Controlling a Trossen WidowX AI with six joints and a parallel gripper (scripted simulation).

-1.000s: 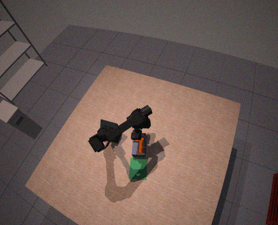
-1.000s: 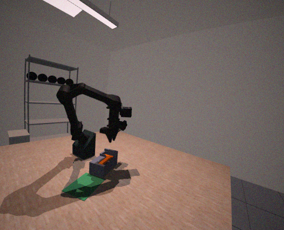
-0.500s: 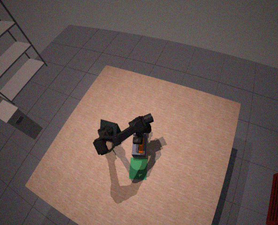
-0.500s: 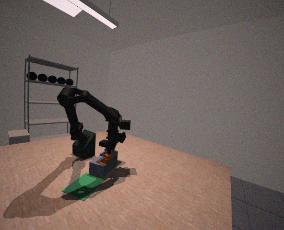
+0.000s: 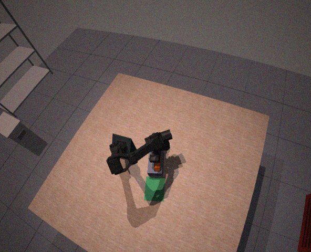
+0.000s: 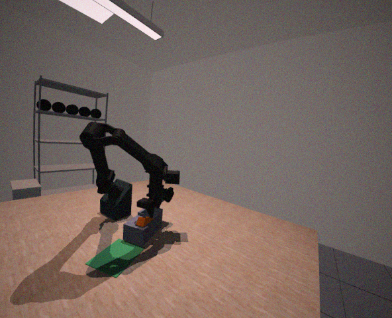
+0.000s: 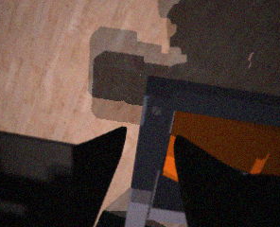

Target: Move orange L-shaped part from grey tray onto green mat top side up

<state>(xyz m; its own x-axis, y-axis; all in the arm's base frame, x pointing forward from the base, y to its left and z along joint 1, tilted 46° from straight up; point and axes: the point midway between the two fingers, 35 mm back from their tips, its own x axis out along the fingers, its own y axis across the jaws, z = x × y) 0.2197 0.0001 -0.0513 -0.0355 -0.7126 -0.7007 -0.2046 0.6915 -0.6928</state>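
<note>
Now: the orange L-shaped part 6 cm to the right of my gripper tip and 1 cm ahead of it. Also, from my gripper tip: green mat: 22 cm to the right, 6 cm below, 4 cm ahead.
</note>
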